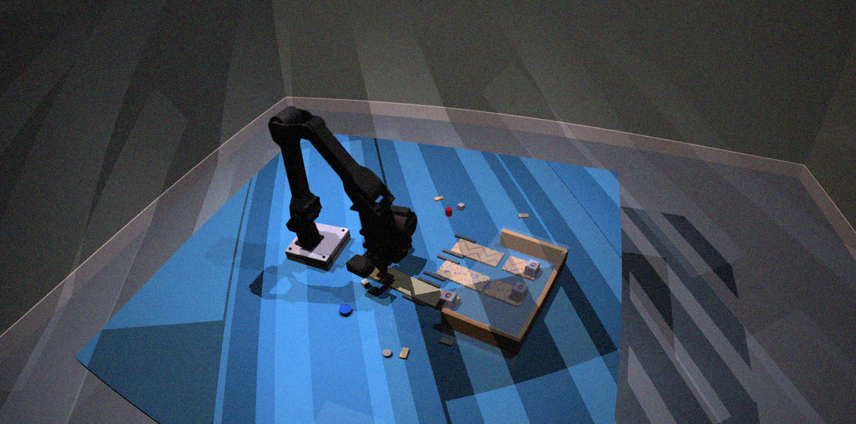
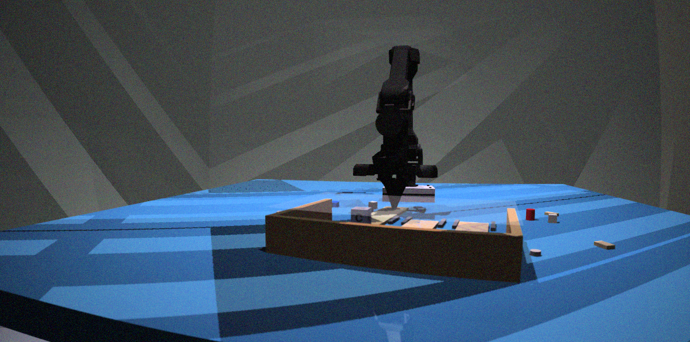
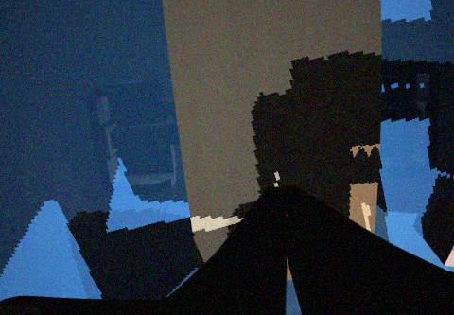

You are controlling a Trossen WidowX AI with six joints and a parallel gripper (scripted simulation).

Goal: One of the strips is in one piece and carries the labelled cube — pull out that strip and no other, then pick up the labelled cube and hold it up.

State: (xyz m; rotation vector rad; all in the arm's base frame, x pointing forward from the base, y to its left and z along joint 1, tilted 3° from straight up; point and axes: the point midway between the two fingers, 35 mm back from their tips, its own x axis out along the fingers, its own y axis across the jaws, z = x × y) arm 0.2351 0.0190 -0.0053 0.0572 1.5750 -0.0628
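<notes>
The plain strip is 9 cm ahead of my gripper tip and 1 cm to the right of it. Also, from my gripper tip: blue disc 15 cm to the right, 1 cm behind; grey disc 21 cm to the right, 14 cm ahead; red cylinder 29 cm to the left, 3 cm ahead, 1 cm above.
</notes>
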